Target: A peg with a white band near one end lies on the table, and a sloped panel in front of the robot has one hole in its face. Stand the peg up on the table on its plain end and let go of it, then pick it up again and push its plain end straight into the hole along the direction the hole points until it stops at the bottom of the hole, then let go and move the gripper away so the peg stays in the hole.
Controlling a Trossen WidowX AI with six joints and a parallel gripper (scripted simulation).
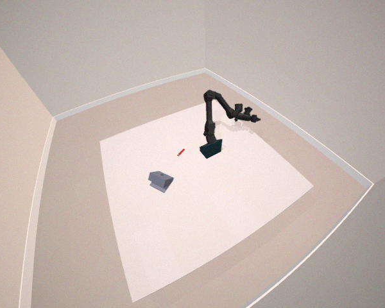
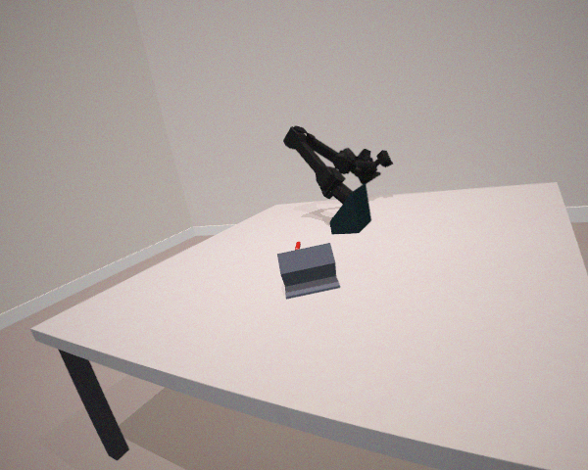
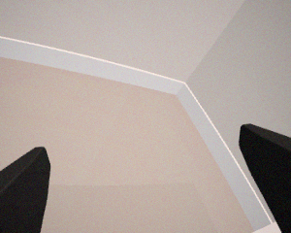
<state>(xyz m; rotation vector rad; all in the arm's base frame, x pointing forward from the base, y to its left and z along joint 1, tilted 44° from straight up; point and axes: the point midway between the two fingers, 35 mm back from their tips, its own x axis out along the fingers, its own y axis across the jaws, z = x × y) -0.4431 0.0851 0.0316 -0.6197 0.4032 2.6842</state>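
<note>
Now: the red peg 700 mm ahead of my gripper tip, 190 mm to the right of it and 110 mm below it. Also, from my gripper tip: grey sloped panel: 940 mm ahead, 80 mm below, 60 mm to the right.
</note>
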